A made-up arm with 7 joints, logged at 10 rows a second.
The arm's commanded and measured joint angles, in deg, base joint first. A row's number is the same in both.
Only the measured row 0 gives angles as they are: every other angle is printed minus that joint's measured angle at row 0.
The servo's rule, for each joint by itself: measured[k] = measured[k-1] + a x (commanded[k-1-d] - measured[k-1]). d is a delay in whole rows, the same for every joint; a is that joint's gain. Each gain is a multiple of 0.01, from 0.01 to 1. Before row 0 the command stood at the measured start. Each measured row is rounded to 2 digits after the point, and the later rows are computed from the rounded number. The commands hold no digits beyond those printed.
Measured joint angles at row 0:
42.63, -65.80, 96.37, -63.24, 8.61, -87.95, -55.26
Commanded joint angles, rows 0 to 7:
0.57, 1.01, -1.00, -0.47, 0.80, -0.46, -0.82
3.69, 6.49, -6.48, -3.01, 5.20, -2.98, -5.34
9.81, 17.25, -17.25, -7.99, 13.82, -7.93, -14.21
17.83, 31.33, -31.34, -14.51, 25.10, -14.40, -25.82
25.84, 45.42, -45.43, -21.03, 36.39, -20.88, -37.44
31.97, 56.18, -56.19, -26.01, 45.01, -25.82, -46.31
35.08, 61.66, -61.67, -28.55, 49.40, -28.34, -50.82
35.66, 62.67, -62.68, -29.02, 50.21, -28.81, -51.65
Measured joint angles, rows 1 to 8:
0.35, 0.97, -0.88, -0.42, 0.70, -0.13, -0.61
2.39, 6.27, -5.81, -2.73, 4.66, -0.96, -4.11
6.92, 16.81, -15.88, -7.41, 12.72, -2.98, -11.58
13.58, 30.75, -29.48, -13.73, 23.61, -6.29, -22.12
21.06, 44.83, -43.52, -20.23, 34.86, -10.52, -33.46
27.72, 55.73, -54.67, -25.37, 43.79, -14.96, -42.97
32.21, 61.42, -60.83, -28.20, 48.73, -18.84, -48.78
34.31, 62.62, -62.46, -28.93, 50.03, -21.73, -50.90
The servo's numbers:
d 0
a 0.61 0.96 0.88 0.89 0.88 0.29 0.74

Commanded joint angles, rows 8 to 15:
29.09, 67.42, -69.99, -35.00, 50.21, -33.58, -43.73
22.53, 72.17, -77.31, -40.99, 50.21, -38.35, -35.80
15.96, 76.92, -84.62, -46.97, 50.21, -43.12, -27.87
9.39, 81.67, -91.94, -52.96, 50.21, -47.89, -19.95
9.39, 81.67, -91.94, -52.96, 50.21, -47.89, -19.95
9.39, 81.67, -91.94, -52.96, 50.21, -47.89, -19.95
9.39, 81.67, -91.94, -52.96, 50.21, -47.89, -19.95
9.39, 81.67, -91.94, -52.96, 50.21, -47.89, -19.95
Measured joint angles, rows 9 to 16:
31.13, 67.23, -69.09, -34.33, 50.19, -25.17, -45.59
25.88, 71.97, -76.32, -40.26, 50.21, -28.99, -38.35
19.83, 76.72, -83.62, -46.23, 50.21, -33.09, -30.59
13.46, 81.47, -90.94, -52.22, 50.21, -37.38, -22.72
10.98, 81.66, -91.82, -52.88, 50.21, -40.43, -20.67
10.01, 81.67, -91.93, -52.95, 50.21, -42.59, -20.14
9.63, 81.67, -91.94, -52.96, 50.21, -44.13, -20.00
9.48, 81.67, -91.94, -52.96, 50.21, -45.22, -19.96

